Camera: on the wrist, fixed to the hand. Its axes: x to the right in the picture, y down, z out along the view.
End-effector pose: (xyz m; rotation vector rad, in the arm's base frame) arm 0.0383 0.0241 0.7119 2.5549 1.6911 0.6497
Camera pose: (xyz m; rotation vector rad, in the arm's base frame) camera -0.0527 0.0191 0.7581 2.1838 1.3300 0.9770
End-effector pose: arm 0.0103 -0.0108 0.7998 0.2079 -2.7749 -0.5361
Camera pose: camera 0.0580 -0.0942 0.8347 0.1160 -2.5038 -1.1933
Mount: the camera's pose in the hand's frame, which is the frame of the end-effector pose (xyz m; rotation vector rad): -0.0191 -0.0672 -0.0746 -0.5056 0.0343 -0.0127
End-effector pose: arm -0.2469 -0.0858 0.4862 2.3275 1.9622 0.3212
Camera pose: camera -0.3305 -0.0982 0.5437 1.9915 1.6585 0.7592
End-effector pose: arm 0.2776 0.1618 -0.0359 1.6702 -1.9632 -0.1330
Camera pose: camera 0.3730 0.1851 -0.0076 1.3396 -1.7089 -0.5524
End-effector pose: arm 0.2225 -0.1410 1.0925 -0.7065 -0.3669 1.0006
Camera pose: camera 0.2991 -0.2083 1.0854 -1.1731 -0.6035 0.8877
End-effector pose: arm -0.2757 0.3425 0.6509 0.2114 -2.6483 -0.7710
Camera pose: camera -0.2263 0.2544 0.6667 0.1015 -2.3266 -1.3881
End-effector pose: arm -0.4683 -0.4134 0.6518 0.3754 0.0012 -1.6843
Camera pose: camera -0.5130 -0.3685 0.5716 0.0224 0.4470 -1.6228
